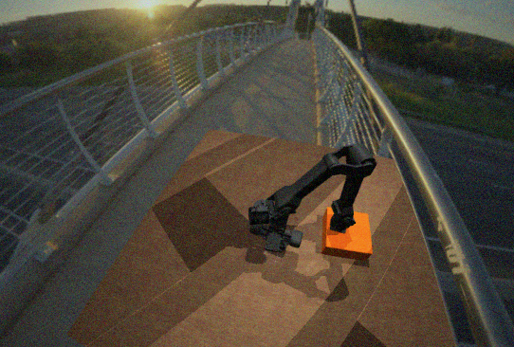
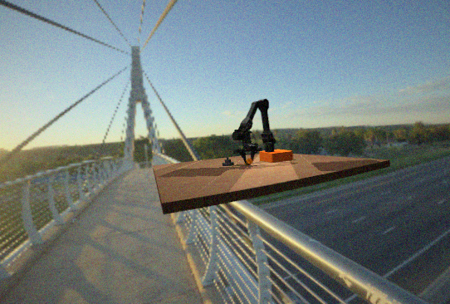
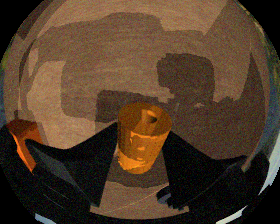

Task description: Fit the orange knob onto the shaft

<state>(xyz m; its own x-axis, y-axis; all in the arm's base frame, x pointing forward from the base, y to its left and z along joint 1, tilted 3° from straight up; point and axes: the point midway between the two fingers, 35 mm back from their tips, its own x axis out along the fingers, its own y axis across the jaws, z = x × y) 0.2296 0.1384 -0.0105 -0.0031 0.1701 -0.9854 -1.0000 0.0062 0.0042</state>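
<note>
My gripper tip is 10 cm short of the dark round pedestal, 17 cm to the left of it and 1 cm below it. Round my gripper tip: orange knob: 1 cm to the right, 1 cm above.
</note>
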